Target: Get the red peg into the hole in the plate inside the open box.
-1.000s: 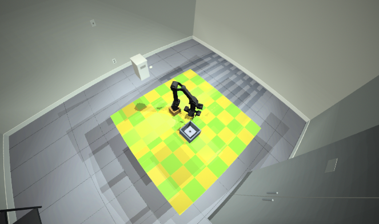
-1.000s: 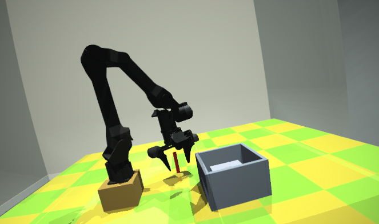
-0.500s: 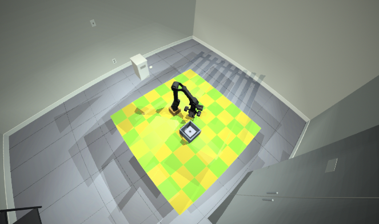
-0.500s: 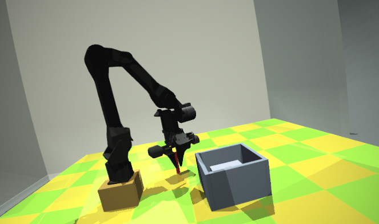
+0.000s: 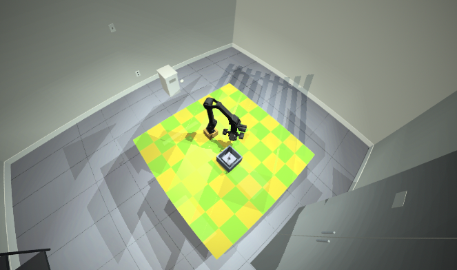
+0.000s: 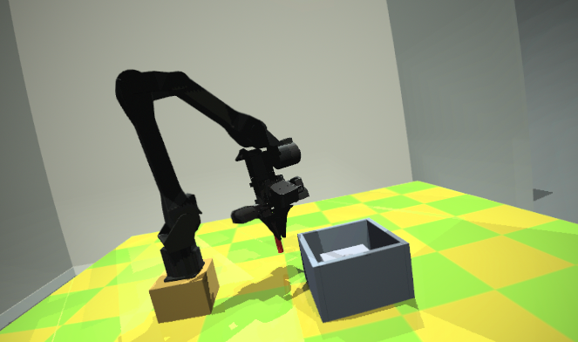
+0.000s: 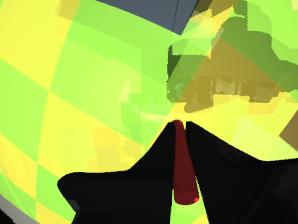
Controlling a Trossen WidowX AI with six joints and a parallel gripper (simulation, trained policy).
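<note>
Now: the white plate 13 cm ahead of my gripper tip, 13 cm to the right of it and 2 cm below it. Also, from my gripper tip: grey box (13 cm ahead, 13 cm to the right, 4 cm below); red peg (1 cm behind, 1 cm to the left).
</note>
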